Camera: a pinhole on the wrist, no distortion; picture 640 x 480 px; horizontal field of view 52.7 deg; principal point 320.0 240.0 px. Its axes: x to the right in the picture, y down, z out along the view. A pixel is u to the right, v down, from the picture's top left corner.
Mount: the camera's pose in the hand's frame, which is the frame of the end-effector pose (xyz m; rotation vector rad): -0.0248 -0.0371 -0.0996 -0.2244 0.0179 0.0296
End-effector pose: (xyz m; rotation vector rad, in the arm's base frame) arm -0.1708 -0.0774 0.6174 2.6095 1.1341 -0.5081
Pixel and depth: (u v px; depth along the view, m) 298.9 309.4 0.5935
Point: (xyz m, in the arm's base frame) -0.1785 -0.3739 0.2245
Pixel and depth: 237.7 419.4 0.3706
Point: -0.1597 -0.3056 0.4412
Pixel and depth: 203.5 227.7 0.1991
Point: -0.2262 -0.1514 0.5541
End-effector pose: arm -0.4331 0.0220 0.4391 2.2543 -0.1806 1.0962
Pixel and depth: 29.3 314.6 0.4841
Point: -0.3884 -0.3194 0.1479
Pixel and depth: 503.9 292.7 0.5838
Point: -0.0879 -0.3383 0.4063
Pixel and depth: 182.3 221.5 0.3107
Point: -0.3594 -0.1280 0.2886
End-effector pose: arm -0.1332 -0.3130 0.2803 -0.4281 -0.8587 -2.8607
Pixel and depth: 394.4 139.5 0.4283
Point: -0.0883 -0.1257 0.5523
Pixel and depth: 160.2 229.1 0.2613
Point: -0.0122 -0.2349 0.3879
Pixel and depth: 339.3 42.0 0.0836
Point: -0.1254 -0.2831 0.2416
